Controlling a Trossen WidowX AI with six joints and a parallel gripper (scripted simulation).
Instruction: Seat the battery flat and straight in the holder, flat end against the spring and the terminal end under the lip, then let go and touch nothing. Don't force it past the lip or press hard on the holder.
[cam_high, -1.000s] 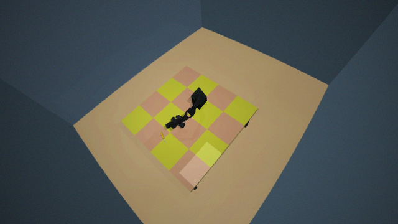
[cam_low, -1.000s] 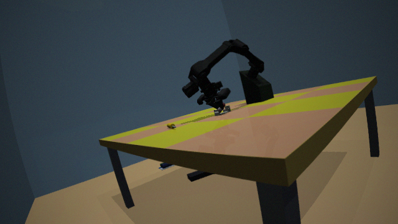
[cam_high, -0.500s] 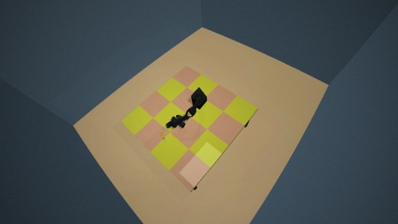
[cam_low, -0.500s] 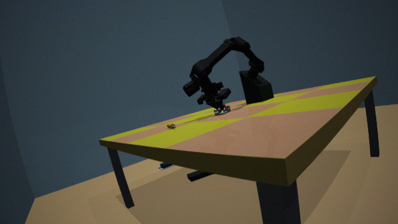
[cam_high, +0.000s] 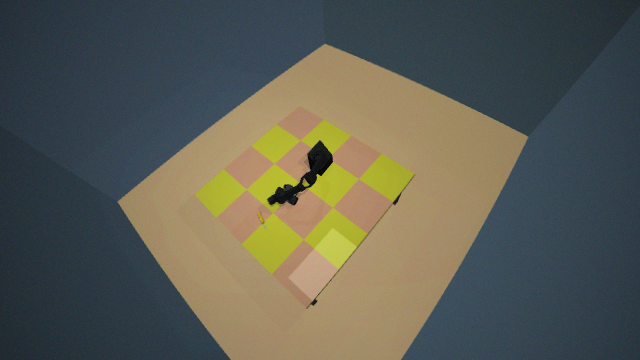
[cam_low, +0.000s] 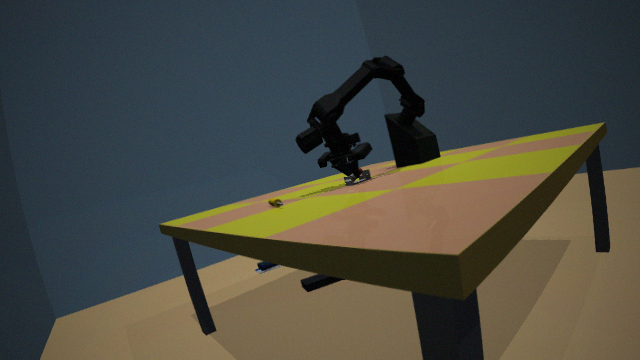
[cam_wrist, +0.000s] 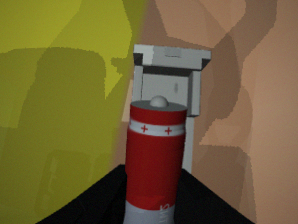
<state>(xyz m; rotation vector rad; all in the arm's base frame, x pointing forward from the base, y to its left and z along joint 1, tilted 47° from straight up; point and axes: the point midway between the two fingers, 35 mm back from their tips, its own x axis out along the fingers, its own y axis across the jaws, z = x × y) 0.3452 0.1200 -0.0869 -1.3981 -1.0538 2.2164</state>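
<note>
Right now my gripper tip is 10 mm below the battery.
</note>
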